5 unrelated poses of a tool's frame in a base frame.
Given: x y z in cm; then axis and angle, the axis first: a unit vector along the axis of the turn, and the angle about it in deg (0 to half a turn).
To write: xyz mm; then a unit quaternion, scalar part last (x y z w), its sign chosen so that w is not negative. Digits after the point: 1 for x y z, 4 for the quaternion.
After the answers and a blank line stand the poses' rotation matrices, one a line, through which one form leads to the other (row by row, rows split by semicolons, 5 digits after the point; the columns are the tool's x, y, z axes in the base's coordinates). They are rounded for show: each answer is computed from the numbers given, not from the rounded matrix.
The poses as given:
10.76, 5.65, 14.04, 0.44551, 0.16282, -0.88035, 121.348
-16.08, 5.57, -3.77, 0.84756, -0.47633, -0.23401, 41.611
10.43, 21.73, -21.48, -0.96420, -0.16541, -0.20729, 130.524
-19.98, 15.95, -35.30, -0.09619, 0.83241, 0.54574, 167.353
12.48, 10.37, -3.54, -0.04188, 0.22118, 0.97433, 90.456
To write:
107.6, 56.5, 140.4, 0.3884, 0.1420, -0.7675, 0.4898
-160.8, 55.7, -37.7, 0.3010, -0.1692, -0.0831, 0.9348
104.3, 217.3, -214.8, -0.8757, -0.1502, -0.1883, 0.4185
-199.8, 159.5, -353.0, -0.0956, 0.8273, 0.5424, 0.1101
124.8, 103.7, -35.4, -0.0297, 0.1570, 0.6917, 0.7043

-0.21850 0.86211 -0.45719; -0.64156 -0.47993 -0.59838; -0.73529 0.16257 0.65797
0.92893 0.05353 -0.36636; -0.25727 0.80492 -0.53471; 0.26627 0.59096 0.76149
0.88397 0.42068 0.20400; 0.10555 -0.60463 0.78948; 0.45547 -0.67635 -0.57888
-0.95746 -0.27768 0.07854; -0.03871 0.39328 0.91861; -0.28597 0.87648 -0.38729
-0.00619 -0.98364 0.18004; 0.96497 0.04135 0.25910; -0.26230 0.17534 0.94892

